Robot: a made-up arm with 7 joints. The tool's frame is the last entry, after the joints.
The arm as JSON. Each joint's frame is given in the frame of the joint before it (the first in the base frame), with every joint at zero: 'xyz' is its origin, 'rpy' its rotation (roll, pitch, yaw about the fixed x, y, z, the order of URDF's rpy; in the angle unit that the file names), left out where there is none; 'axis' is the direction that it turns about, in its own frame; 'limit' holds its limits. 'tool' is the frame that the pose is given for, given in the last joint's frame.
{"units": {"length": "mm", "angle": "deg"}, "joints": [
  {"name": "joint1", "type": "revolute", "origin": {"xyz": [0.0, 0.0, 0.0], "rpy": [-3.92, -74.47, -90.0]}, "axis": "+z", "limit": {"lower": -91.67, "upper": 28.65}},
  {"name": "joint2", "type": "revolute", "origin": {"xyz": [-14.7, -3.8, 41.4], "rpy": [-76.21, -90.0, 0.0]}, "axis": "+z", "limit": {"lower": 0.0, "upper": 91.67}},
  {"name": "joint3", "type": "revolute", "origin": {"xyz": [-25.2, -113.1, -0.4], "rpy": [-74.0, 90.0, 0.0]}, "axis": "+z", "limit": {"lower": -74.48, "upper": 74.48}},
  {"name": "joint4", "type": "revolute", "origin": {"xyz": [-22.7, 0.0, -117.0], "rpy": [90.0, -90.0, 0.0]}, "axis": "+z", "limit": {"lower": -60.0, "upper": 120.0}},
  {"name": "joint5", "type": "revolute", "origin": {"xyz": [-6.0, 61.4, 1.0], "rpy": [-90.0, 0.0, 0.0]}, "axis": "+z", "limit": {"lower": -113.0, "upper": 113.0}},
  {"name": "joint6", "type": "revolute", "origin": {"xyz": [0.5, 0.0, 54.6], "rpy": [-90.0, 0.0, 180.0]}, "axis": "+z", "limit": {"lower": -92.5, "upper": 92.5}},
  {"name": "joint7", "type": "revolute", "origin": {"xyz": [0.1, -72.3, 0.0], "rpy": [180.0, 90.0, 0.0]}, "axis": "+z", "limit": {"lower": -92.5, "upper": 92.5}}
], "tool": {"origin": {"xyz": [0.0, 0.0, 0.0], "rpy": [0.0, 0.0, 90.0]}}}
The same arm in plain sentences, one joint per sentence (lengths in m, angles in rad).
The arm has seven revolute joints in a row. What follows holds with every joint at zero, and every direction is one of the base frame's. Joint 1 lies at the same point as the base frame's origin and turns about the direction (0.068403, 0.961235, 0.26711), from -1.5999 to 0.5 rad. Joint 2 lies 0.001 m along -x and 0.044 m along +y and 0.003 m along -z from joint 1 and turns about the direction (0.968913, -0.0001, -0.247403), from 0 to 1.5999 rad. Joint 3 lies 0.029 m along -x and 0.007 m along +y and 0.112 m along -z from joint 2 and turns about the direction (0.247403, -0.0001, 0.968913), from -1.2999 to 1.2999 rad. Joint 4 lies 0.007 m along -x and 0.119 m along -z from joint 3 and turns about the direction (0.0002, 1, 0.0001), from -1.0472 to 2.0944 rad. Joint 5 lies 0.058 m along +x and 0.001 m along +y and 0.021 m along -z from joint 4 and turns about the direction (0.968913, -0.0001, -0.247403), from -1.9722 to 1.9722 rad. Joint 6 lies 0.053 m along +x and 0.013 m along -z from joint 5 and turns about the direction (0.0002, 1, 0.0001), from -1.6144 to 1.6144 rad. Joint 7 lies 0.07 m along +x and 0.018 m along -z from joint 6 and turns about the direction (0.247403, -0.0001, 0.968913), from -1.6144 to 1.6144 rad. The tool frame, which is the frame that the pose is given for, lies at the same point as joint 7; its axes are the base frame's turned by roll 0.0001, pitch 0.25 and yaw -0.0002 rad (as in URDF: about the fixed x, then y, then z).
